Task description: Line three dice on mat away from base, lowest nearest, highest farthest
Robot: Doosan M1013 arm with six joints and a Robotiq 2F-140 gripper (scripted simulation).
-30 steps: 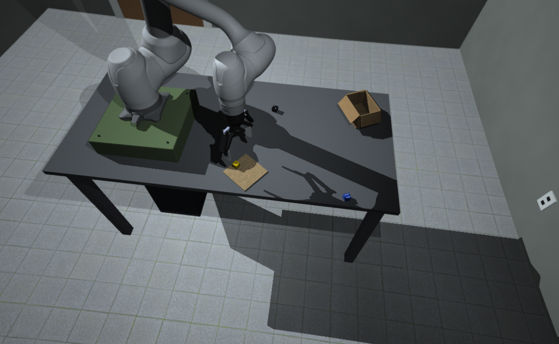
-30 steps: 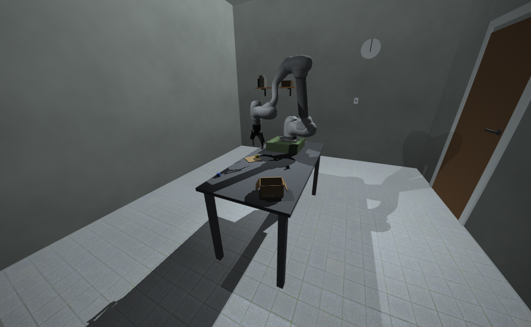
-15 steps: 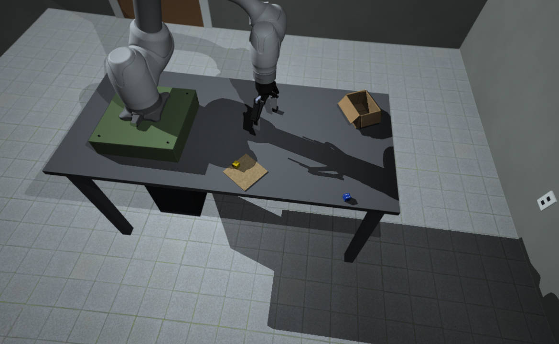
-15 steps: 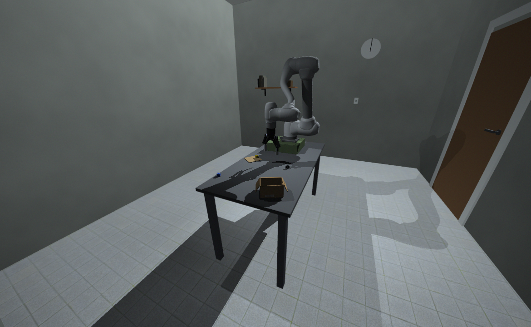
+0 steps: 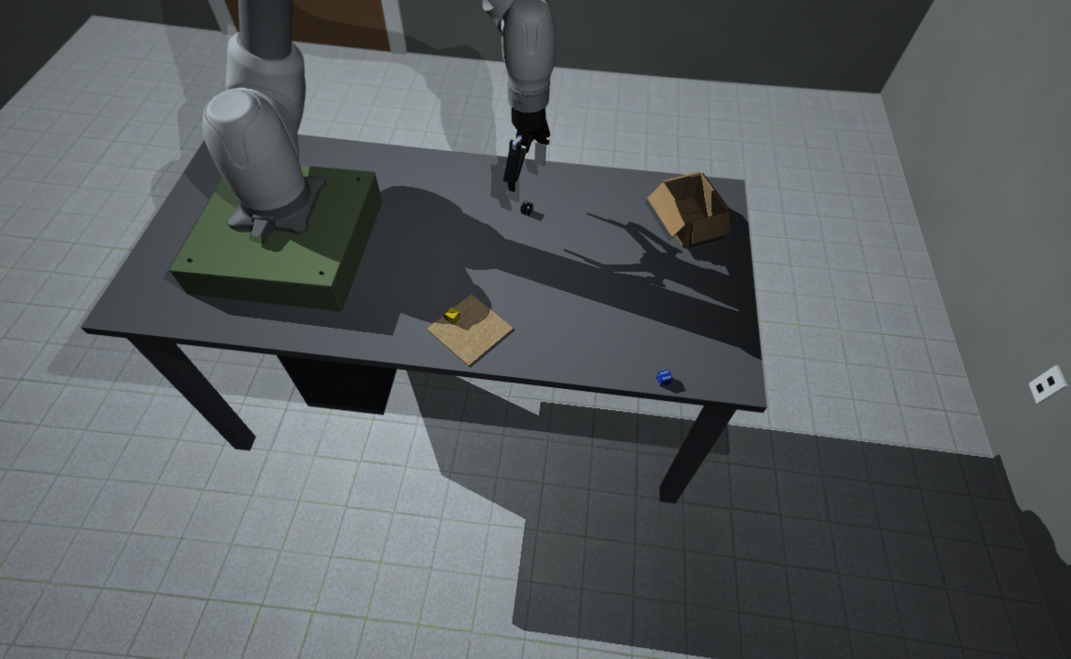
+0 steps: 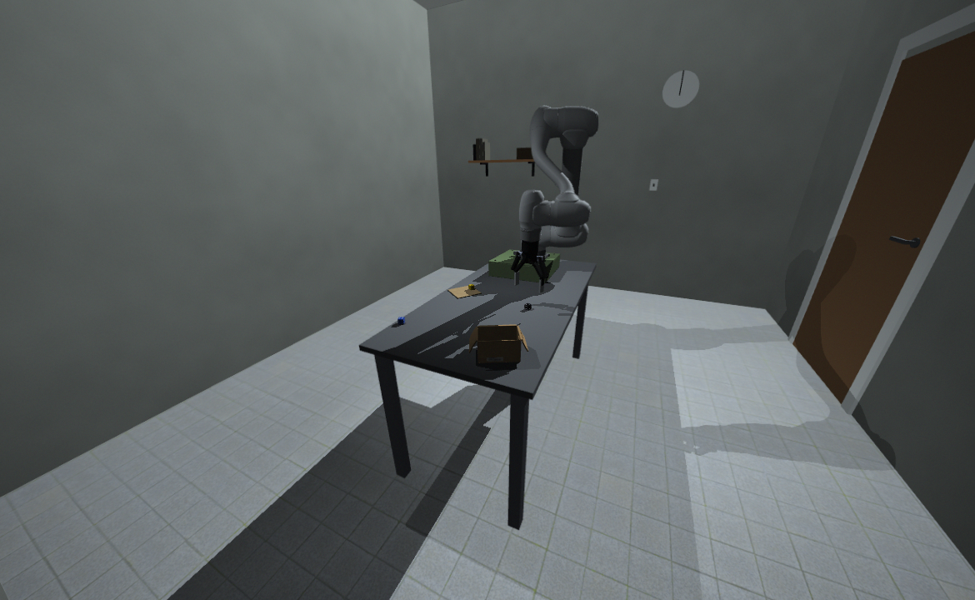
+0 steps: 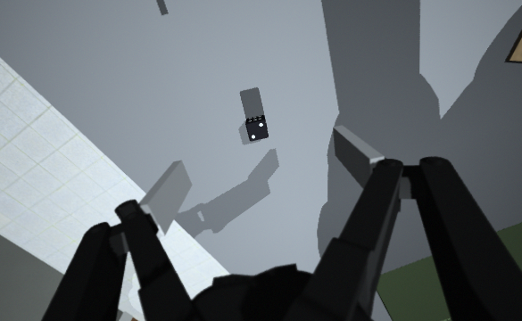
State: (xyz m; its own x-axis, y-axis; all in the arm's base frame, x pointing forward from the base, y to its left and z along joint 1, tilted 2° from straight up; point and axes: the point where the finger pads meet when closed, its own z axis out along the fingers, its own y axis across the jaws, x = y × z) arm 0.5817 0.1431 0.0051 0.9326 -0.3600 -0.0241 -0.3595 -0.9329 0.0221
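Right now my hand is 100 mm above the black die. Round my hand: tan mat (90 mm behind, 390 mm to the right, 120 mm below); cardboard box (420 mm ahead, 20 mm to the left, 70 mm below); yellow die (130 mm behind, 370 mm to the right, 100 mm below).
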